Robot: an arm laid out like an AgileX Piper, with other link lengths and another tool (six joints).
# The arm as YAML. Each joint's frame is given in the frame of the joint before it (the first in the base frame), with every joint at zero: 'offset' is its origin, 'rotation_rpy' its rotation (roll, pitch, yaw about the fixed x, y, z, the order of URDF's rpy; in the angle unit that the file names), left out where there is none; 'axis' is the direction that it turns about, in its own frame. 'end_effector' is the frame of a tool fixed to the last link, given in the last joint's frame.
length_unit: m
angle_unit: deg
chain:
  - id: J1
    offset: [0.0, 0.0, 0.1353]
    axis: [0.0, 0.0, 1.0]
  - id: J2
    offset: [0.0, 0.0, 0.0]
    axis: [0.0, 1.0, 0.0]
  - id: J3
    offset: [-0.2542, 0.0, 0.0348]
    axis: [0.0, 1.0, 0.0]
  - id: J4
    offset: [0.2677, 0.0, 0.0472]
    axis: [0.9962, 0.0, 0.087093]
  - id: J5
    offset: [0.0, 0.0, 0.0]
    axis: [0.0, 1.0, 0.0]
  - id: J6
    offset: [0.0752, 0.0, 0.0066]
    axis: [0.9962, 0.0, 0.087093]
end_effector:
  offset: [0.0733, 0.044, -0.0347]
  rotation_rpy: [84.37, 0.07, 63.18]
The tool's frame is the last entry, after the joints.
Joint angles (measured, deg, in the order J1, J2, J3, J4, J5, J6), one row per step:
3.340 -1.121 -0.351 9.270 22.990 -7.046
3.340 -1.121 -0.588 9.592 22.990 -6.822
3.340 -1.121 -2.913 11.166 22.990 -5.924
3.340 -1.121 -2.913 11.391 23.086 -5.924
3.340 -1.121 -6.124 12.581 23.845 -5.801
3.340 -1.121 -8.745 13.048 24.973 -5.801
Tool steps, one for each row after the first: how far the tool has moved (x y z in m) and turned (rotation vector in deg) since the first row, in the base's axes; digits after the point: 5 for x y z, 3 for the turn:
0.00006 0.00067 0.00210 0.547 -0.191 -0.025
0.00033 0.00377 0.02026 3.100 -2.307 -0.032
0.00014 0.00415 0.02027 3.315 -2.199 0.014
-0.00162 0.00629 0.04182 4.722 -4.569 0.404
-0.00440 0.00736 0.05753 5.215 -6.051 0.799

